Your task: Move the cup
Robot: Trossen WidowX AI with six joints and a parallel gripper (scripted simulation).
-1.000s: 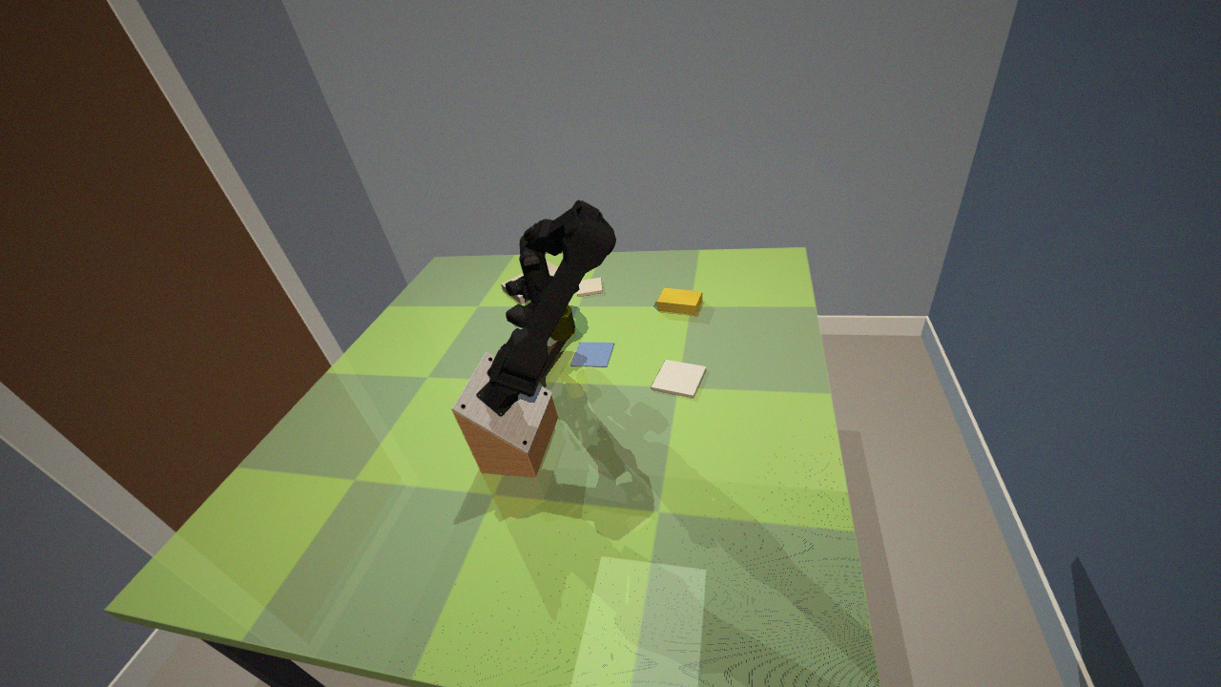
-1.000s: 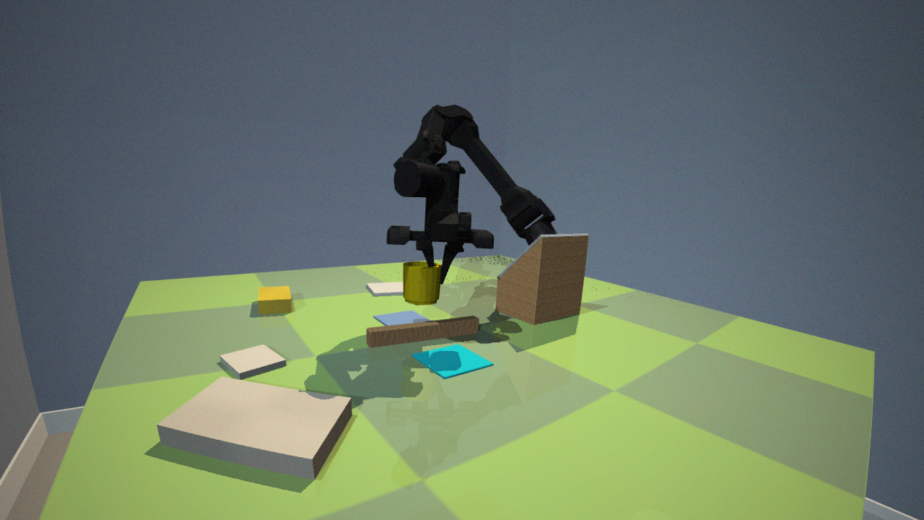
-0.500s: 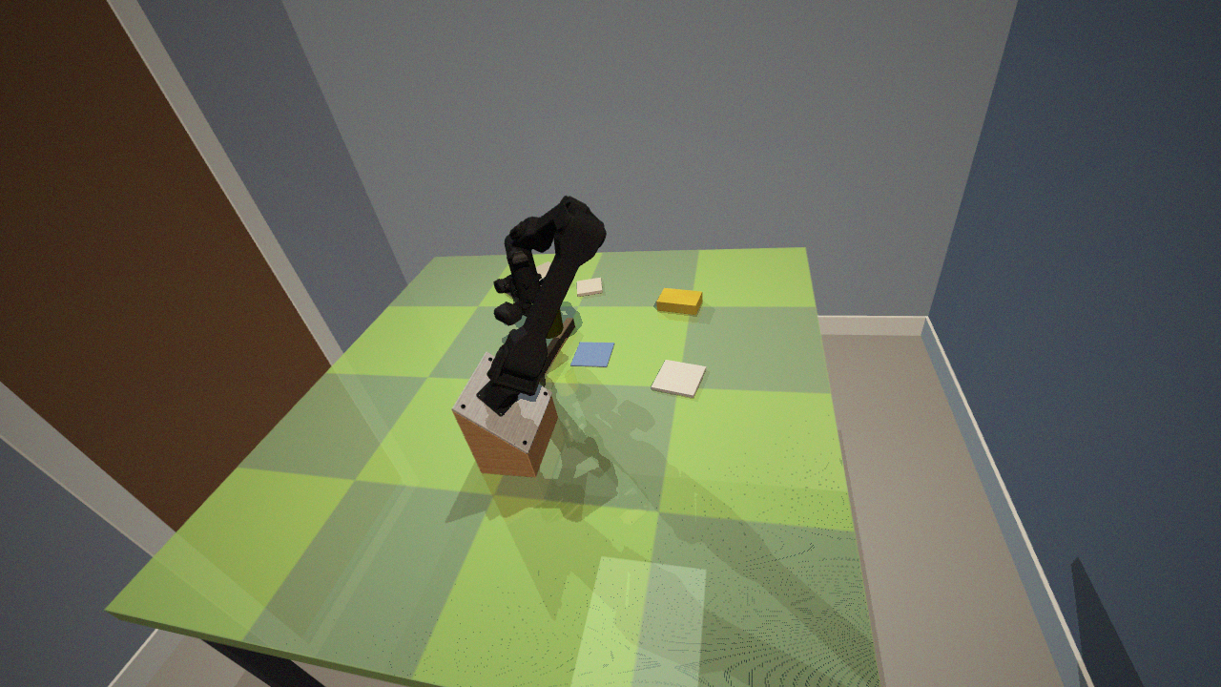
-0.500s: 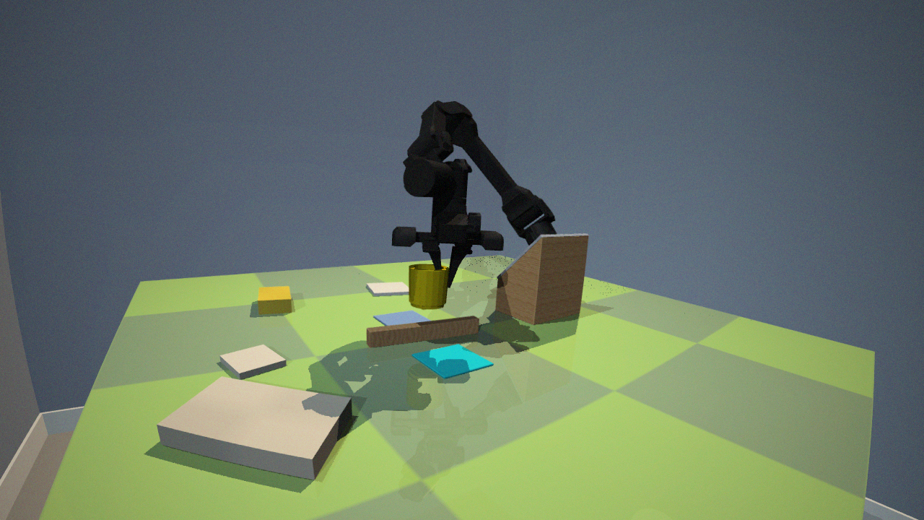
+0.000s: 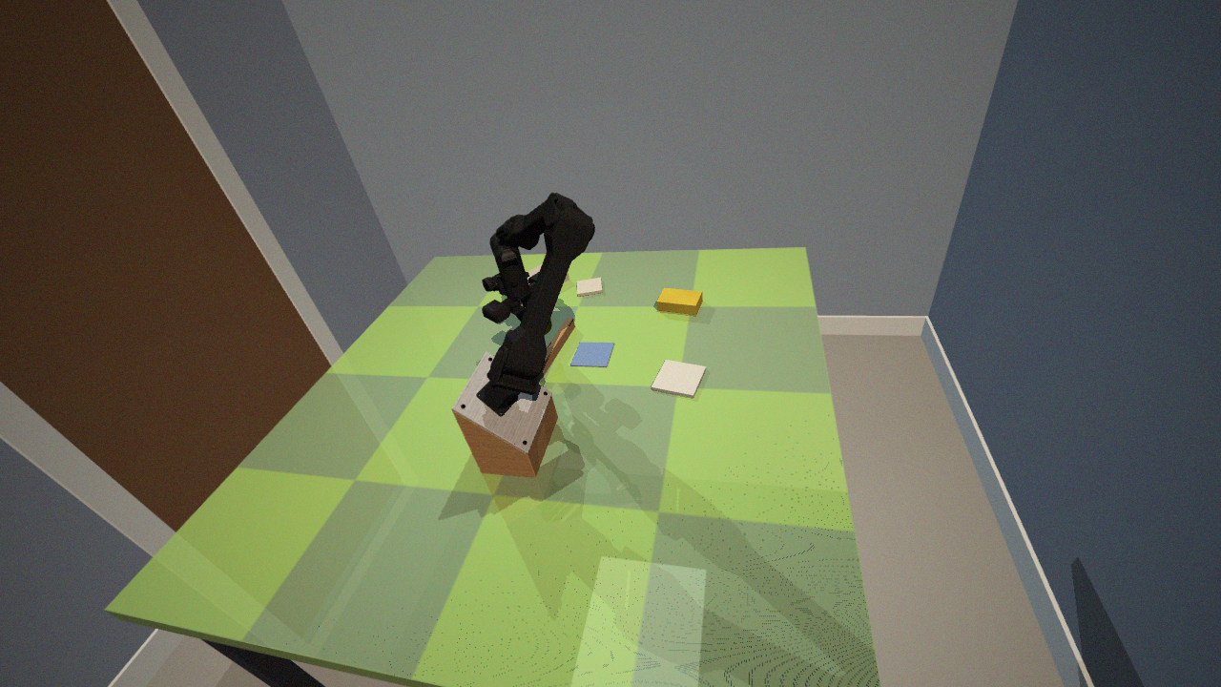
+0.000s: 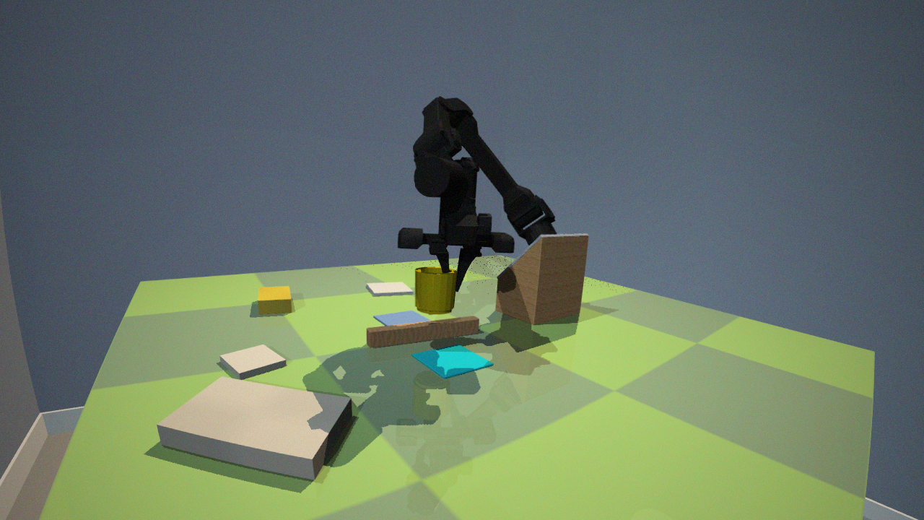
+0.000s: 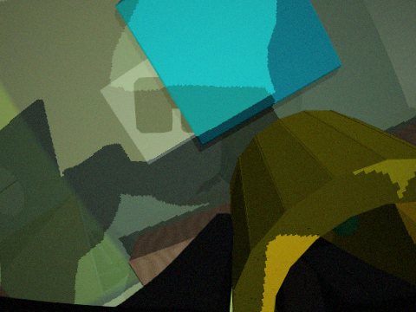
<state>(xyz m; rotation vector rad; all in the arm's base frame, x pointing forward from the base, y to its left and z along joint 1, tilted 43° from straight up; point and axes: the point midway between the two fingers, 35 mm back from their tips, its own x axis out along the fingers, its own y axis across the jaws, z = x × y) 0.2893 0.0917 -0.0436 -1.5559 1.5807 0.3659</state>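
My gripper tip is 11 cm above the cyan pad, 6 cm to the right of it and 3 cm short of it. The rest, counted from my gripper tip: yellow cup 2 cm ahead, 1 cm to the right; wooden bar 9 cm below, 4 cm to the right, 3 cm ahead; blue pad 15 cm to the right, 11 cm below, 3 cm ahead.
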